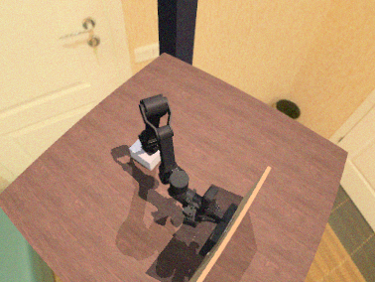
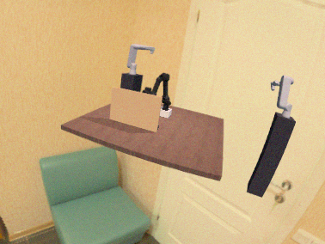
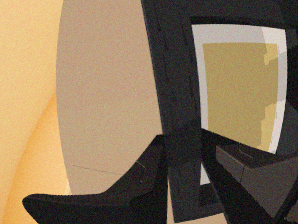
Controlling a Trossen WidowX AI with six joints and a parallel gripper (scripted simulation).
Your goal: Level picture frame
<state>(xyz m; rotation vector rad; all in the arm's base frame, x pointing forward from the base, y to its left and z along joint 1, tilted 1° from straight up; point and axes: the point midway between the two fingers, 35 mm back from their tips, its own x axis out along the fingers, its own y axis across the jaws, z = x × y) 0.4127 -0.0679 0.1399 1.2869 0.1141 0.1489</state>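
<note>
Now: the picture frame 10 mm ahead of my gripper tip, 20 mm to the right of it and 50 mm below it. Round my gripper tip: wall panel 20 mm ahead, 20 mm to the right, 60 mm below.
</note>
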